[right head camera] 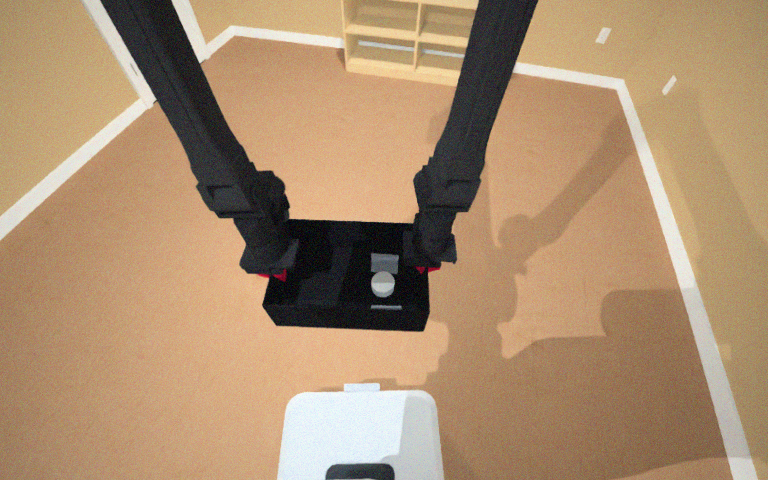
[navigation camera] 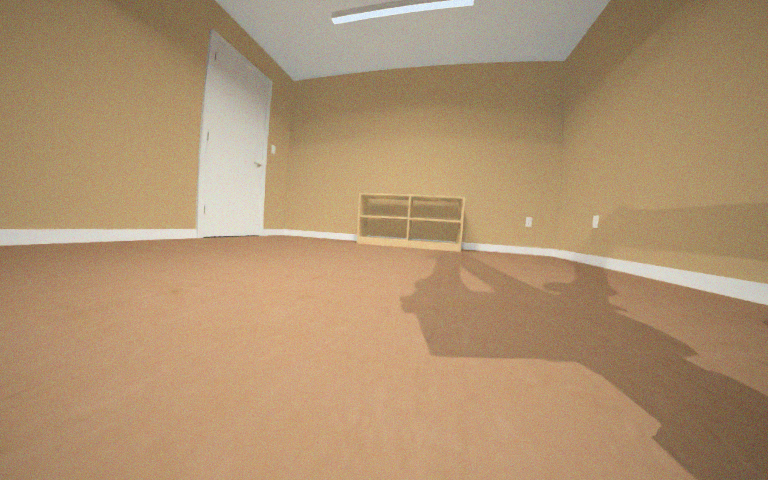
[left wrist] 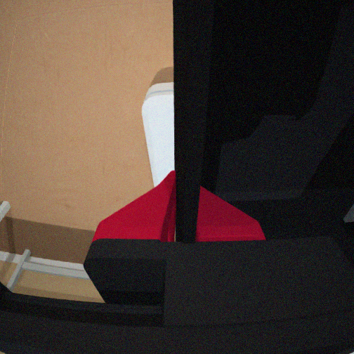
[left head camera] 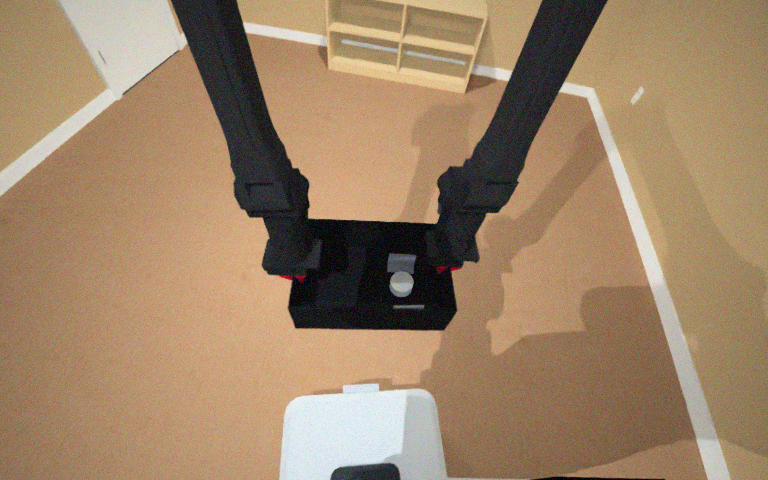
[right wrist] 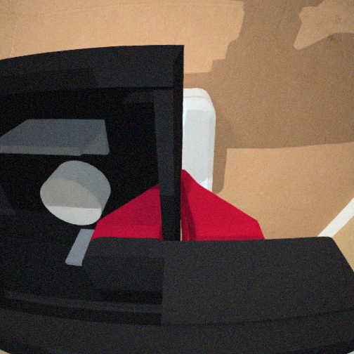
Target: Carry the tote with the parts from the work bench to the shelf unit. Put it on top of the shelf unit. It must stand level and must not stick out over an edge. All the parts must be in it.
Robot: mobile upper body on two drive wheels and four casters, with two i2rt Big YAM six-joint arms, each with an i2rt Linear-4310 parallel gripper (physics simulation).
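Frame: origin at the left arm's base, x left, y down, z back, level; metres.
Where they show: left gripper, fingertip midpoint: [right head camera: 283, 279] [left head camera: 300, 280]; right gripper, fingertip midpoint: [right head camera: 421, 271] [left head camera: 439, 271].
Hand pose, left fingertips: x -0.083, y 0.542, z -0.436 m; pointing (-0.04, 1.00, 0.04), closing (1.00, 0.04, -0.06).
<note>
Each offset is from my left fingertips to the top centre of the thing.
I hold a black tote {dx -0.148, dy -0.074, dz +0.003 m} [left head camera: 373, 273] in the air above the carpet, about level. My left gripper [left head camera: 294, 277] is shut on its left wall; the wall stands between the red fingers in the left wrist view [left wrist: 184, 225]. My right gripper [left head camera: 448, 269] is shut on the right wall, which shows between the fingers in the right wrist view [right wrist: 172, 218]. Inside lie a grey block {dx -0.217, dy -0.017, dz -0.037 m} [left head camera: 401, 262], a grey cylinder {dx -0.212, dy -0.001, dz +0.010 m} [left head camera: 401, 284] and a thin grey strip {dx -0.217, dy -0.017, dz +0.084 m} [left head camera: 408, 307]. The light wooden shelf unit [navigation camera: 411, 221] stands ahead against the far wall, also at the top of the head view [left head camera: 406, 40].
A white door [navigation camera: 232, 143] is in the left wall. White baseboards run along the walls, and a corner lies to the right of the shelf unit. My white base [left head camera: 358, 433] is below the tote. Carpet lies between me and the shelf unit.
</note>
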